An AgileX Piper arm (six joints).
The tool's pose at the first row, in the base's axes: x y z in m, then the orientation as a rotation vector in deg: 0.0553, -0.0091, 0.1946, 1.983, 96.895, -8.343
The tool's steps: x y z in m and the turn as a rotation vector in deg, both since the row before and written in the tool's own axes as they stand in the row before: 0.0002, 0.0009, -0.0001, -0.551, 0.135, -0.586; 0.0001, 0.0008, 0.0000, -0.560, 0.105, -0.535; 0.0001, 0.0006, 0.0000, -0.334, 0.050, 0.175; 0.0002, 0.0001, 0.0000, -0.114, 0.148, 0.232; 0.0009, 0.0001, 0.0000, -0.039, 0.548, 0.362; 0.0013, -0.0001, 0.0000, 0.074, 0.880, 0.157; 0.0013, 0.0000, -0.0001, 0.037, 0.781, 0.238; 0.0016, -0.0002, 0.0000, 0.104, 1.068, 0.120
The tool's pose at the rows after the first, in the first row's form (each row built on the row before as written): 0.0553, -0.0082, 0.1943, 1.086, 97.088, -8.316; 0.0554, -0.0074, 0.1941, 0.222, 97.247, -8.243; 0.0554, -0.0068, 0.1939, 0.125, 97.316, -7.830; 0.0554, -0.0067, 0.1937, 0.247, 97.466, -7.563; 0.0553, -0.0067, 0.1928, 0.563, 98.007, -7.269; 0.0551, -0.0069, 0.1915, 0.810, 98.877, -7.228; 0.0548, -0.0070, 0.1902, 1.094, 99.648, -7.093; 0.0545, -0.0073, 0.1886, 1.344, 100.705, -7.105
